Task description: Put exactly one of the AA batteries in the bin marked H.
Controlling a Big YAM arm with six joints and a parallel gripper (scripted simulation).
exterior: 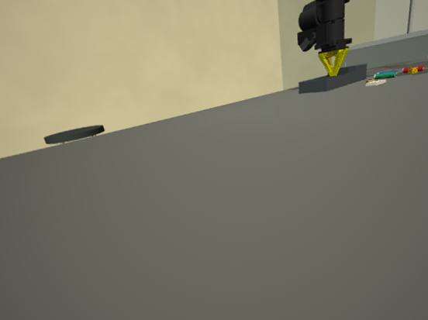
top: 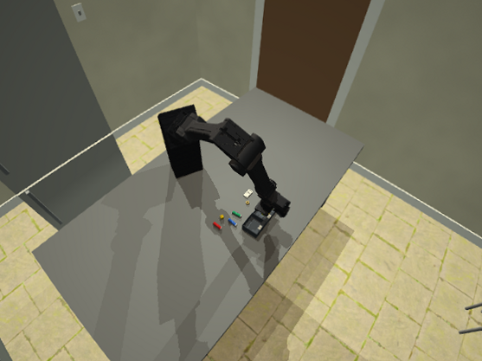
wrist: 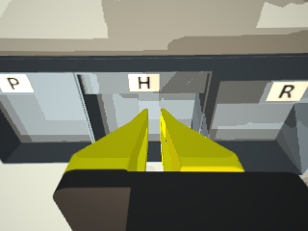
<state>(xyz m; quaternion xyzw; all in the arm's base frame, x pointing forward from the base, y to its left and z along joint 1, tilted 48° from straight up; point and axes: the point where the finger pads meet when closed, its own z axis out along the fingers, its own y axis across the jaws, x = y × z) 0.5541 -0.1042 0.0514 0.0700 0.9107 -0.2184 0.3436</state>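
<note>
Right now the dark bin is 10 mm to the left of my hand and 10 mm below it. Also, from my hand: brass nut 100 mm behind, 50 mm to the left, 30 mm below; white domino 110 mm behind, 110 mm to the left, 30 mm below; green battery 130 mm behind, 30 mm to the right, 30 mm below.
</note>
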